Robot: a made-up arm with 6 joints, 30 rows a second.
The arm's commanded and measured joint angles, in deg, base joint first. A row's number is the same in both.
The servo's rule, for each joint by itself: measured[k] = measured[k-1] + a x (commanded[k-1-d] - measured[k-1]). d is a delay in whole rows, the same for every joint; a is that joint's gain. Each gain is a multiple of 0.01, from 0.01 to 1. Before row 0 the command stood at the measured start. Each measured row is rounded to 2 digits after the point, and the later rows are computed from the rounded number. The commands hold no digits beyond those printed.
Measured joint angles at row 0:
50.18 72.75 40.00 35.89 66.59 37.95
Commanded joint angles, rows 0 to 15:
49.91 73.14 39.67 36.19 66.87 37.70
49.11 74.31 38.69 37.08 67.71 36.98
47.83 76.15 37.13 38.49 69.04 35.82
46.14 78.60 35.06 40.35 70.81 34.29
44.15 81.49 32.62 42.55 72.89 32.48
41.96 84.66 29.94 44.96 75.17 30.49
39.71 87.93 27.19 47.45 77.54 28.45
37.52 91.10 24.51 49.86 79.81 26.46
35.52 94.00 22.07 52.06 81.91 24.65
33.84 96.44 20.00 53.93 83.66 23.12
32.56 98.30 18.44 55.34 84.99 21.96
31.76 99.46 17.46 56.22 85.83 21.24
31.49 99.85 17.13 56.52 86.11 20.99
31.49 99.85 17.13 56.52 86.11 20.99
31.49 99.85 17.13 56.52 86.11 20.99
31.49 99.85 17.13 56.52 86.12 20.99
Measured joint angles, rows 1 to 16:
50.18 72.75 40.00 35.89 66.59 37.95
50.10 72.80 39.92 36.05 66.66 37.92
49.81 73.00 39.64 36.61 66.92 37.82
49.24 73.41 39.06 37.63 67.45 37.60
48.34 74.08 38.14 39.10 68.29 37.24
47.12 75.04 36.87 40.96 69.44 36.72
45.62 76.29 35.28 43.12 70.87 36.03
43.91 77.80 33.42 45.46 72.54 35.20
42.06 79.53 31.37 47.84 74.36 34.24
40.16 81.41 29.23 50.12 76.25 33.19
38.33 83.36 27.11 52.18 78.10 32.08
36.66 85.30 25.12 53.89 79.82 30.97
35.24 87.14 23.36 55.15 81.32 29.90
34.15 88.79 21.93 55.89 82.52 28.92
33.38 90.23 20.83 56.23 83.42 28.05
32.83 91.48 19.98 56.39 84.09 27.27
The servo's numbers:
d 1
a 0.29 0.13 0.23 0.54 0.25 0.11

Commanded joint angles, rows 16 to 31:
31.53 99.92 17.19 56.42 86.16 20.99
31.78 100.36 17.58 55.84 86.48 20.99
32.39 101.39 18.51 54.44 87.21 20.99
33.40 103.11 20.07 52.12 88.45 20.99
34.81 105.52 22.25 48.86 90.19 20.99
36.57 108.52 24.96 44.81 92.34 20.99
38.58 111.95 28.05 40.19 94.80 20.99
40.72 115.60 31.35 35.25 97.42 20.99
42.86 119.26 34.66 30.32 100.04 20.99
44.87 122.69 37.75 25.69 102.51 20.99
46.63 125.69 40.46 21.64 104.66 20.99
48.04 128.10 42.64 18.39 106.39 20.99
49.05 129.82 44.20 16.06 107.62 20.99
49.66 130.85 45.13 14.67 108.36 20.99
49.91 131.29 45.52 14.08 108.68 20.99
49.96 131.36 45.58 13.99 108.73 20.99
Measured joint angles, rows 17 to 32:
32.44 92.57 19.32 56.46 84.60 26.58
32.18 93.53 18.83 56.44 84.99 25.97
32.06 94.42 18.54 56.12 85.36 25.42
32.16 95.33 18.53 55.21 85.82 24.93
32.52 96.34 18.88 53.54 86.48 24.50
33.18 97.53 19.66 51.01 87.41 24.11
34.16 98.96 20.88 47.66 88.64 23.77
35.44 100.65 22.53 43.63 90.18 23.46
36.97 102.59 24.56 39.10 91.99 23.19
38.68 104.76 26.88 34.36 94.00 22.95
40.48 107.09 29.38 29.68 96.13 22.73
42.26 109.51 31.93 25.34 98.26 22.54
43.94 111.93 34.39 21.59 100.29 22.37
45.42 114.26 36.65 18.60 102.12 22.22
46.65 116.42 38.60 16.48 103.68 22.08
47.60 118.35 40.19 15.18 104.93 21.96

